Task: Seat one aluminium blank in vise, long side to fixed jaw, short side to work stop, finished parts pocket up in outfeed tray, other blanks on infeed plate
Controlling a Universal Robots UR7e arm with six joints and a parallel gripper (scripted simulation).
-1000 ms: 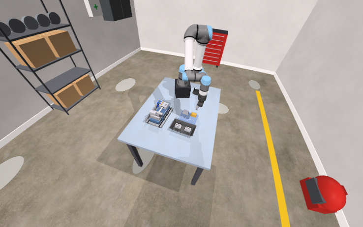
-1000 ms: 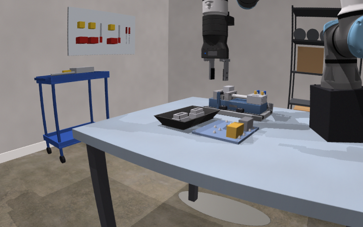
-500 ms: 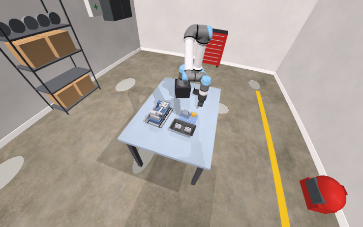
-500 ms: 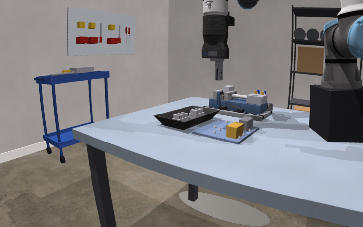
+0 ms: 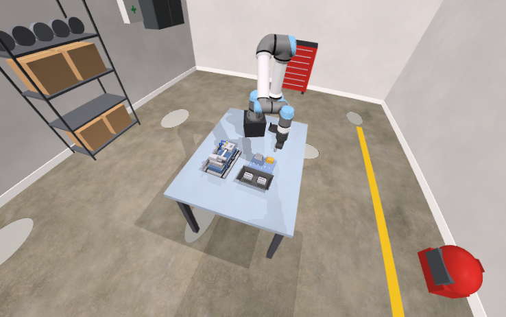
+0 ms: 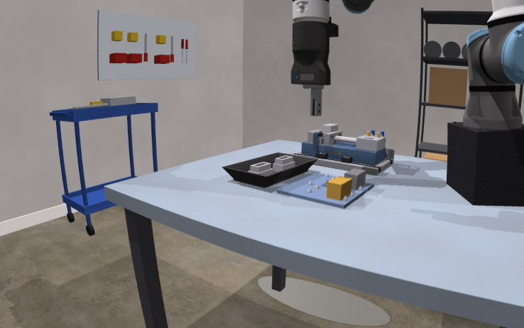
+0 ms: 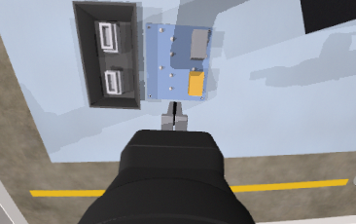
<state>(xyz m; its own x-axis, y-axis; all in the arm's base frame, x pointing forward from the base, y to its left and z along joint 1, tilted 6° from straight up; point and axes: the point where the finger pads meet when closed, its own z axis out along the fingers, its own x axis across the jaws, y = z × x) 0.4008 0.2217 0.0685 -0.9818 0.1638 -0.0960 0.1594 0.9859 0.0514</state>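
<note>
Now: hand 60 mm past the brass blank, 20 mm to the left of it and 170 mm above it. From my hand the other things lie so: vise 30 mm ahead, 380 mm to the right, 160 mm below.
</note>
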